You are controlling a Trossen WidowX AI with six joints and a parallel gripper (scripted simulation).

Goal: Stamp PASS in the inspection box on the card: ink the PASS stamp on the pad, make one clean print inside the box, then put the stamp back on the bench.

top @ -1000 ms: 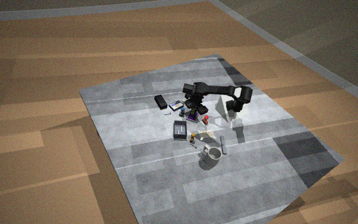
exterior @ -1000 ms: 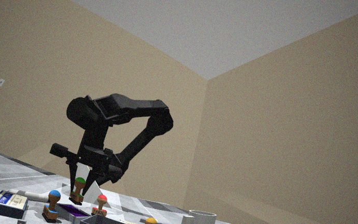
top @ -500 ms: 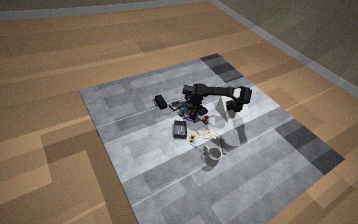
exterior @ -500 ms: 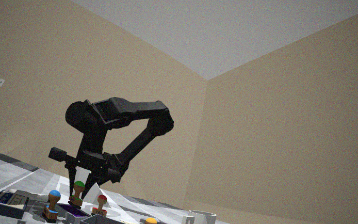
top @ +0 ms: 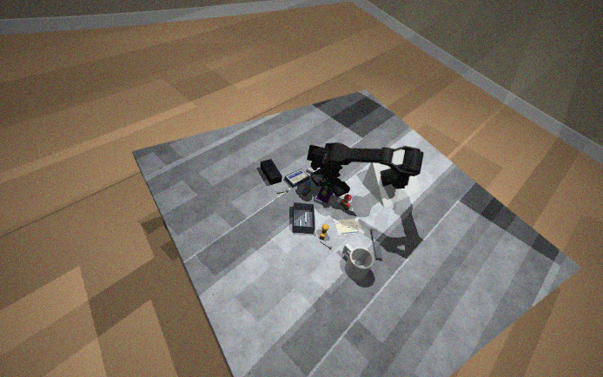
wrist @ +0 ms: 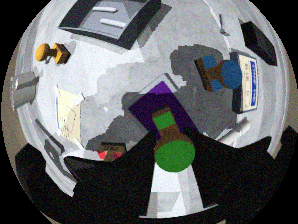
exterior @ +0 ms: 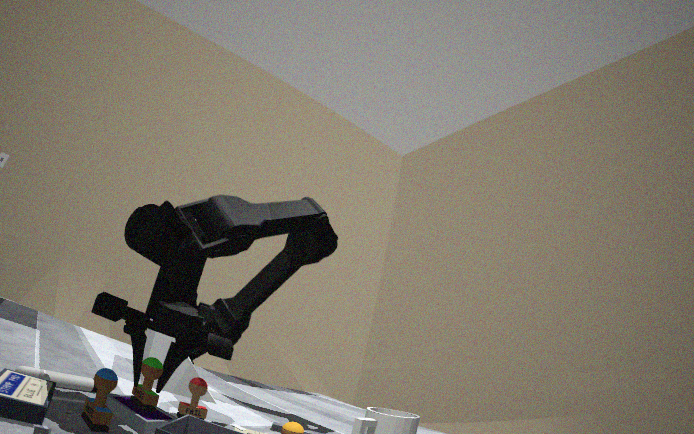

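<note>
Now: gripper tip right at the green-knobbed stamp. Also, from my gripper tip: purple ink pad: 40 mm below; then red-knobbed stamp: 80 mm to the left, 60 mm behind, 20 mm below; then blue-knobbed stamp: 60 mm ahead, 50 mm to the right, 20 mm below.
</note>
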